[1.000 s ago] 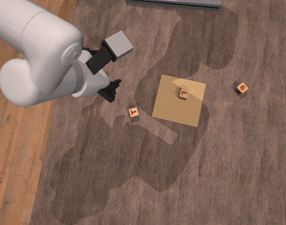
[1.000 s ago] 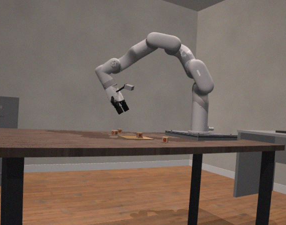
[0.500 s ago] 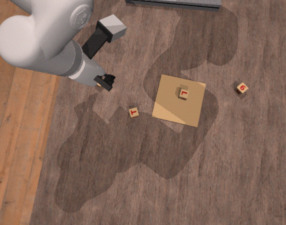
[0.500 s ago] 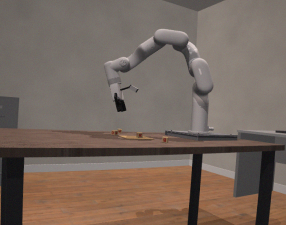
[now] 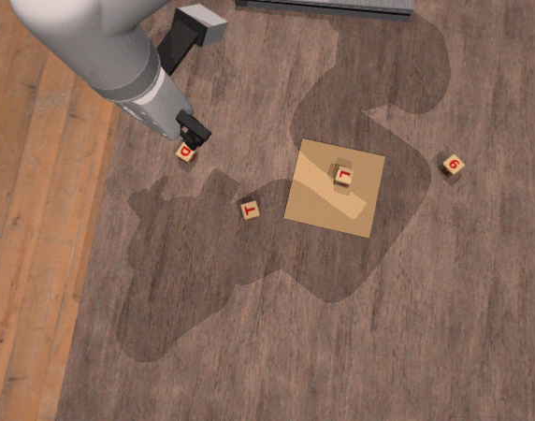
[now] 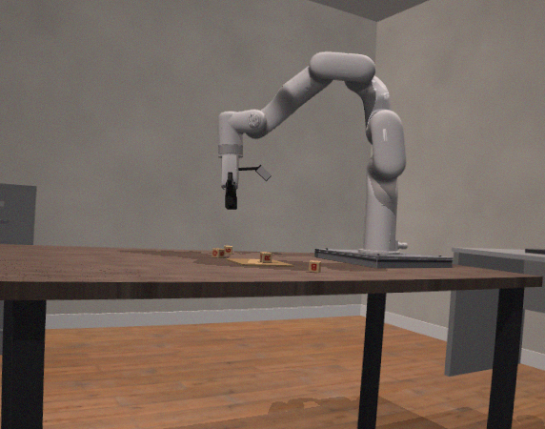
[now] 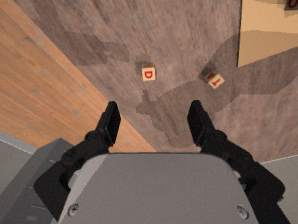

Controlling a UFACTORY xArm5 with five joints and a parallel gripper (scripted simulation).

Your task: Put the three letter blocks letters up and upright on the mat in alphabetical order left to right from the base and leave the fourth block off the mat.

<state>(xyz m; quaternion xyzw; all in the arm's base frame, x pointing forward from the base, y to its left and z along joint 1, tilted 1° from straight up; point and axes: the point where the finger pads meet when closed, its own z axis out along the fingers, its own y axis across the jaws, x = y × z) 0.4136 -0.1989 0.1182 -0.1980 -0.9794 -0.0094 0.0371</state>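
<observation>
Right now the tan mat is 24 cm to the left of my hand and 15 cm below it.
</observation>
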